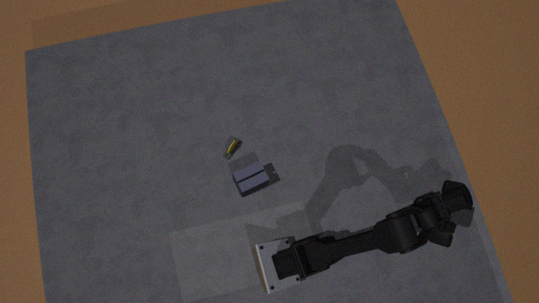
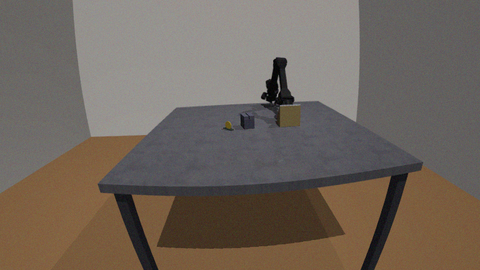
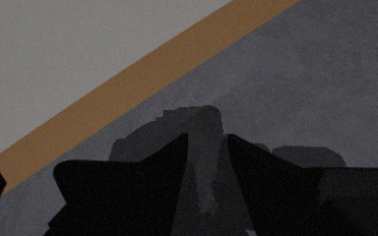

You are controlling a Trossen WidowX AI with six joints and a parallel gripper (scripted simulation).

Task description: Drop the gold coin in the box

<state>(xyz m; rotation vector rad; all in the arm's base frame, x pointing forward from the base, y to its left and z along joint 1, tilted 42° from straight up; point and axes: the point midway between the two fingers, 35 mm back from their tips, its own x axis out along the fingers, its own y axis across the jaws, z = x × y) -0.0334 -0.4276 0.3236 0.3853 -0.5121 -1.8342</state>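
The thin gold coin lies 59 cm to the left of my gripper tip, 41 cm ahead of it and 1 cm above it.
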